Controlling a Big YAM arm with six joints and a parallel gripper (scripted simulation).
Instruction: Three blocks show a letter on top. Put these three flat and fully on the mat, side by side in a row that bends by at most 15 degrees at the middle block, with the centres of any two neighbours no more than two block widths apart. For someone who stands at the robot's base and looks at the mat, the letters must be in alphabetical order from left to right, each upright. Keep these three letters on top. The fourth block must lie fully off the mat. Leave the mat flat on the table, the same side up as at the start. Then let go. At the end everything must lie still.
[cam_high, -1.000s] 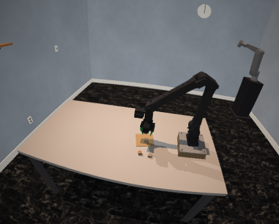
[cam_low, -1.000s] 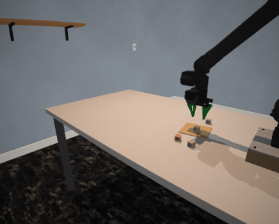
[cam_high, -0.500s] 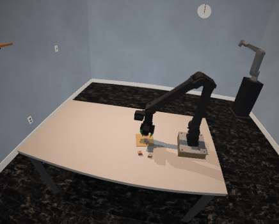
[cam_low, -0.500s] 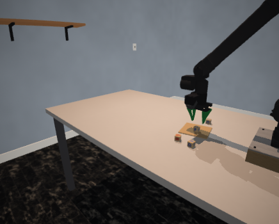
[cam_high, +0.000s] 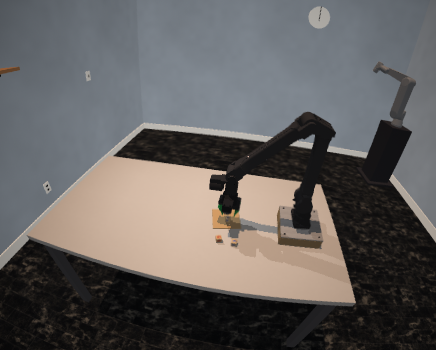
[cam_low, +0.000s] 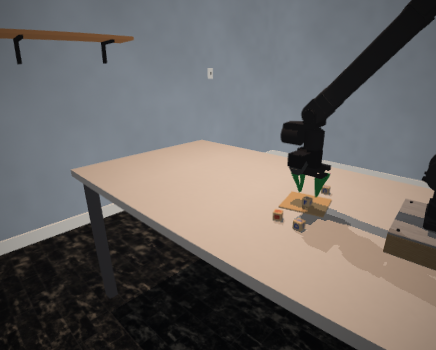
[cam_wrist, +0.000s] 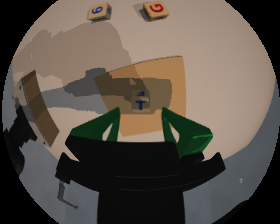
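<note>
The mat is 5 cm below my hand, 1 cm to the right of it and 1 cm ahead of it.
</note>
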